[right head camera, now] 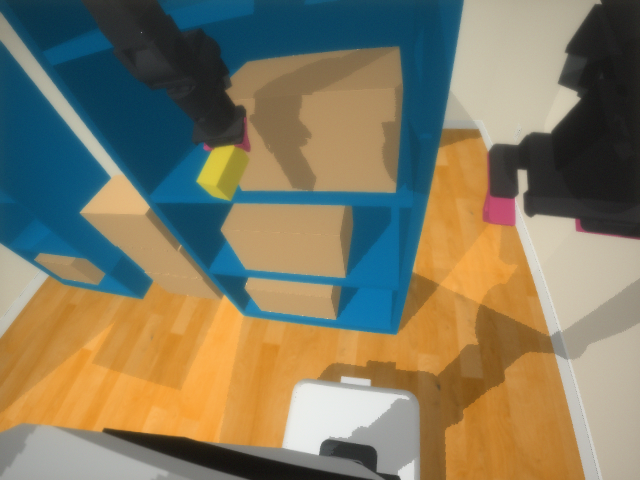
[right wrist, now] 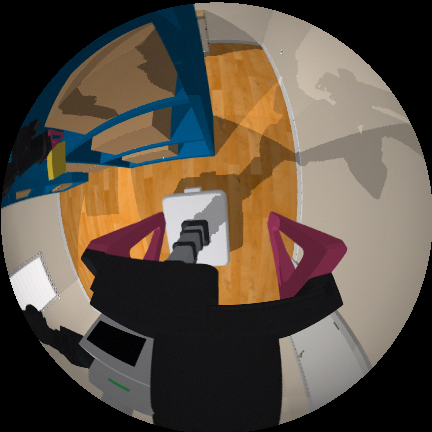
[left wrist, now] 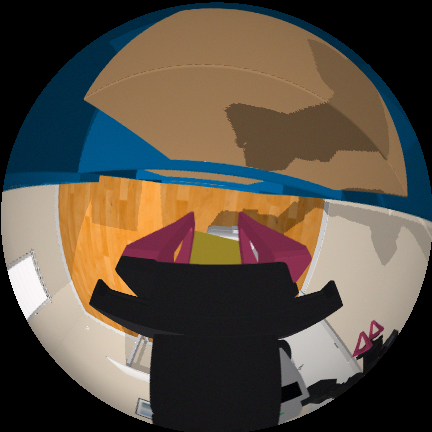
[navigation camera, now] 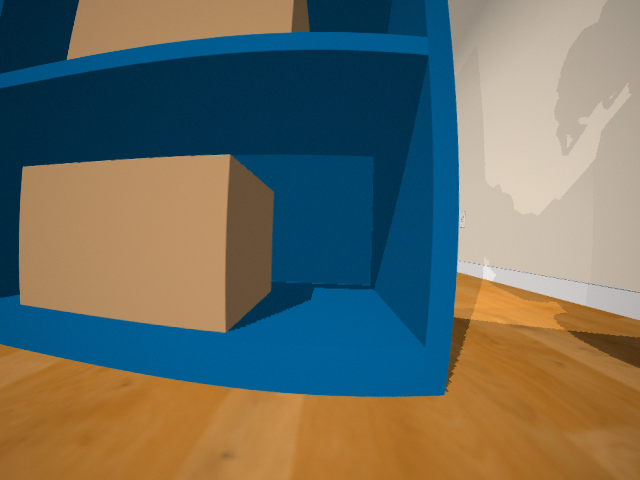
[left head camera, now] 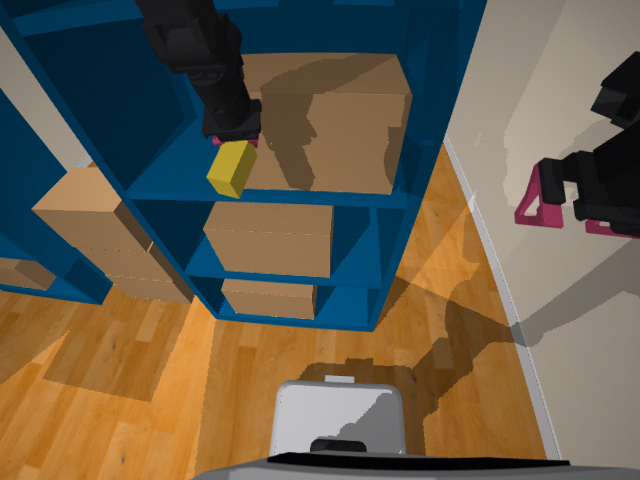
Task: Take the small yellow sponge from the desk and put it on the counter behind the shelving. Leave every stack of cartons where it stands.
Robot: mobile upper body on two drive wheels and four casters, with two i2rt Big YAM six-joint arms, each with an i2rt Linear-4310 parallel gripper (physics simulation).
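Places are measured from the left arm's base along level axes (x ahead, y left, z up), in centimetres.
Where they show: left gripper, between the fingertips: [right head camera: 241,150] [right wrist: 61,137] [left wrist: 215,217]; right gripper, between the fingertips: [right head camera: 530,220] [right wrist: 216,217] [left wrist: 367,325] [left head camera: 551,223].
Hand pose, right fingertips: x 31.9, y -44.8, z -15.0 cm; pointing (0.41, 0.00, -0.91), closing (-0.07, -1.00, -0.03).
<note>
Each offset is from my right fingertips to the top centre of the thing. Level surfaces: height alone.
The yellow sponge @[dx +18.9, dy +46.0, dz -2.1 cm] [left head camera: 232,167] [right head camera: 222,172] [left wrist: 216,249] [right wrist: 56,160] is held between the fingers of my left gripper [left head camera: 235,141] [right head camera: 227,147] [left wrist: 215,217], in the air in front of the blue shelving [left head camera: 310,197] [right head camera: 320,197] [navigation camera: 440,206]. My right gripper [left head camera: 574,226] [right head camera: 545,222] [right wrist: 216,217] is open and empty, out to the right near the wall. In the right wrist view, a narrow pale thing [right wrist: 205,32] shows past the shelving's far edge; I cannot tell for sure whether it is the counter.
A large carton @[dx +49.3, dy +33.5, dz +0.1 cm] [left head camera: 351,139] [right head camera: 351,134] [left wrist: 175,115] stands on the shelving close behind the sponge, with smaller cartons below. A carton stack @[dx +57.8, dy +135.3, dz -45.0 cm] [left head camera: 87,229] [right head camera: 129,227] stands between two blue units. A strip of wood floor @[dz -126.0 cm] [left head camera: 444,227] runs between the shelving and the right wall [left head camera: 594,413].
</note>
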